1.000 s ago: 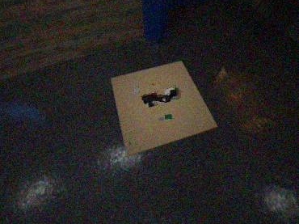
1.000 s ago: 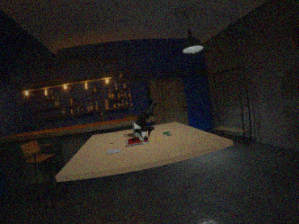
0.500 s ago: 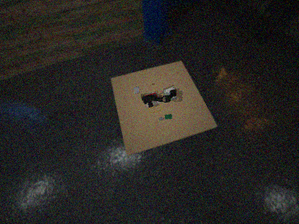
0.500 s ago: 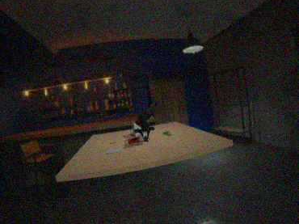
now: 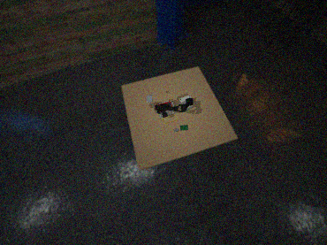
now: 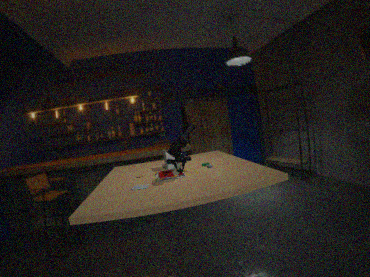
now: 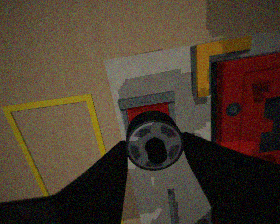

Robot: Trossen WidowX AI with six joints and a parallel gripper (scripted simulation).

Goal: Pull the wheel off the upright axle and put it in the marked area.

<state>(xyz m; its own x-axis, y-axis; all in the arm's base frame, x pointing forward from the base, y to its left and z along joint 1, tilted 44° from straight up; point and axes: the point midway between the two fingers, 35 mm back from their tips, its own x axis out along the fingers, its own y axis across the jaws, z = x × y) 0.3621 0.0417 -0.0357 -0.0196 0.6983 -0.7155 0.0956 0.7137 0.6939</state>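
Now: the wheel right at my gripper tip. The rest, counted from my gripper tip: green block: 280 mm to the left, 170 mm behind, 40 mm below; grey base plate: 90 mm to the right, 60 mm behind, 30 mm below; pale piece: 330 mm to the right, 100 mm ahead, 40 mm below.
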